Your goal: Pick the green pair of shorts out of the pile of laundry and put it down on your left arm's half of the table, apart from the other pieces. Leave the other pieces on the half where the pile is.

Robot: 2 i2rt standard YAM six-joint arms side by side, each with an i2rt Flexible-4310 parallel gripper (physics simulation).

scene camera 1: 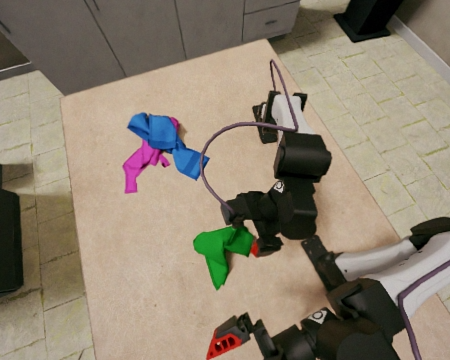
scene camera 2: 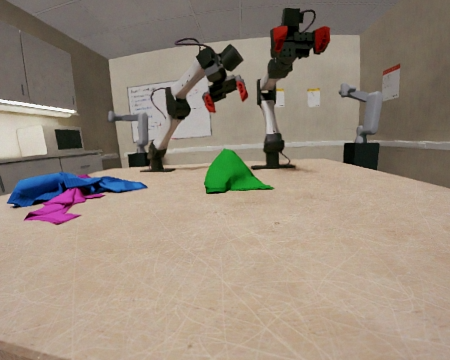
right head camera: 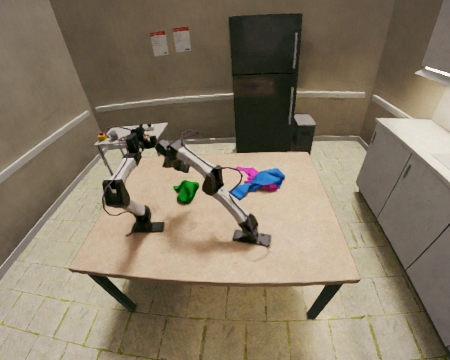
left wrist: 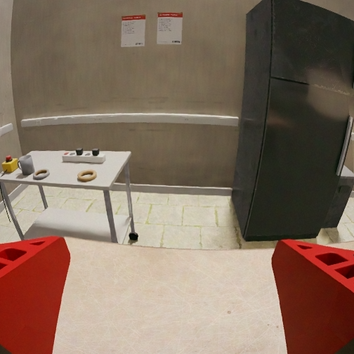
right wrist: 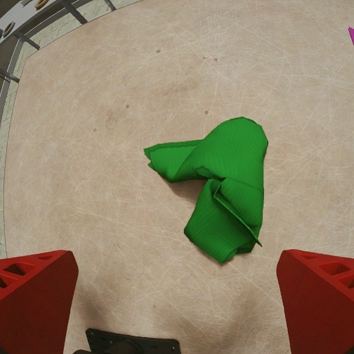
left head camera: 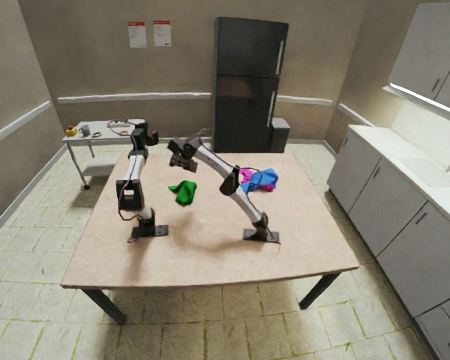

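The green shorts (left head camera: 185, 193) (right head camera: 187, 192) (scene camera 1: 216, 246) (scene camera 2: 229, 174) (right wrist: 235, 155) lie crumpled on the table, on the left arm's half near the middle, apart from the other pieces. The blue piece (left head camera: 265, 178) (right head camera: 270, 177) (scene camera 1: 161, 134) (scene camera 2: 45, 188) lies over the magenta piece (left head camera: 246, 175) (right head camera: 246, 173) (scene camera 1: 131, 172) (scene camera 2: 59, 207) on the right arm's half. My right gripper (scene camera 2: 226, 104) (right wrist: 176, 265) is open and empty, above the shorts. My left gripper (scene camera 2: 301, 41) (left wrist: 170, 253) is open and empty, raised high above the table on its own side.
The table (left head camera: 215, 260) (scene camera 2: 225, 280) carries both arm bases. In the left head camera, a white cart (left head camera: 102, 131) stands behind its left corner, a black refrigerator (left head camera: 250, 90) behind its far edge, and a counter (left head camera: 395, 160) along its right side.
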